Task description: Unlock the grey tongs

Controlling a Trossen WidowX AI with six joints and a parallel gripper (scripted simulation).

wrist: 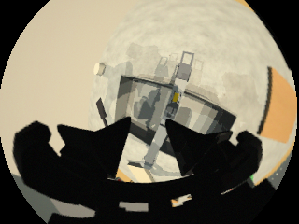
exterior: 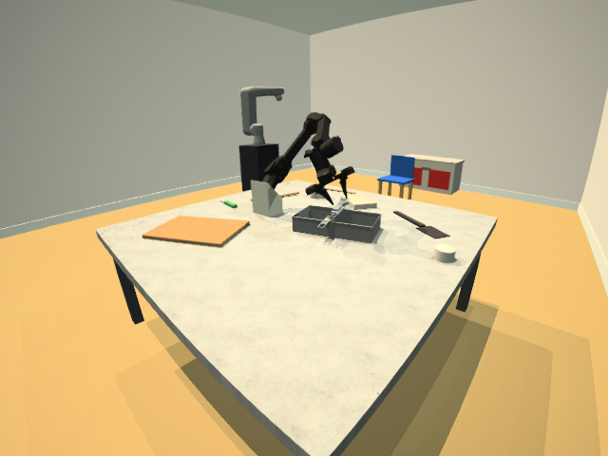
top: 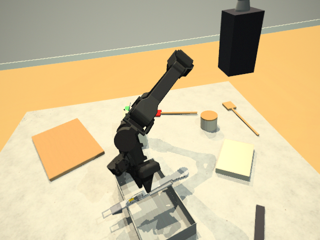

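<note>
My gripper tip is now 10 mm past the yellow lock piece, 50 mm to the left of it and 50 mm above it. From my gripper tip the other things lie so: dark spatula 220 mm ahead, 260 mm to the left, 110 mm below; white puck 390 mm ahead, 10 mm to the left, 100 mm below; roasting tin 20 mm behind, 10 mm to the left, 90 mm below.
</note>
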